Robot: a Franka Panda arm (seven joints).
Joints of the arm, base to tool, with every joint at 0 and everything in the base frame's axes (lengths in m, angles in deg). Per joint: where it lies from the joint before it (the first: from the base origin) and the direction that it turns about. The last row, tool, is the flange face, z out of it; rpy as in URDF.
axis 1: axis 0 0 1 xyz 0 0 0.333
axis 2: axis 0 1 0 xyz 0 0 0
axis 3: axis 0 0 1 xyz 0 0 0.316
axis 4: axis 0 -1 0 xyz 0.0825 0 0
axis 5: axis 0 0 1 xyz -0.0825 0 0.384
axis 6: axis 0 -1 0 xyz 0 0 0
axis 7: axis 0 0 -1 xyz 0.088 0 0
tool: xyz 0 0 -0.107 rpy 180 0 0
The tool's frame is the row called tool.
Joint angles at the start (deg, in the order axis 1, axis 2, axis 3, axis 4, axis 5, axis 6, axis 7):
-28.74 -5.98 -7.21 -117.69 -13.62 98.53 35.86
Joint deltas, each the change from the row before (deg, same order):
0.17 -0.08 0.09 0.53 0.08 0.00 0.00
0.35 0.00 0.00 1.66 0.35 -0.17 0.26
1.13 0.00 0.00 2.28 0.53 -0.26 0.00
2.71 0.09 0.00 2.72 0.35 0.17 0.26
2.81 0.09 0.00 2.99 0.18 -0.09 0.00
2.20 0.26 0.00 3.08 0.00 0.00 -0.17
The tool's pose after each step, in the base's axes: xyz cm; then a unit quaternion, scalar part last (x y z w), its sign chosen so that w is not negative. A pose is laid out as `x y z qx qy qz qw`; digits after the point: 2 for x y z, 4 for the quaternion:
39.28 -31.07 47.28 0.8196 -0.5521 -0.1087 0.1077
39.87 -31.08 48.56 0.8199 -0.5546 -0.0954 0.1057
40.98 -30.57 50.34 0.8249 -0.5506 -0.0770 0.1024
43.03 -28.95 52.48 0.8364 -0.5364 -0.0503 0.1009
44.95 -27.11 54.84 0.8486 -0.5191 -0.0236 0.0996
46.50 -25.65 57.17 0.8580 -0.5040 0.0026 0.0986

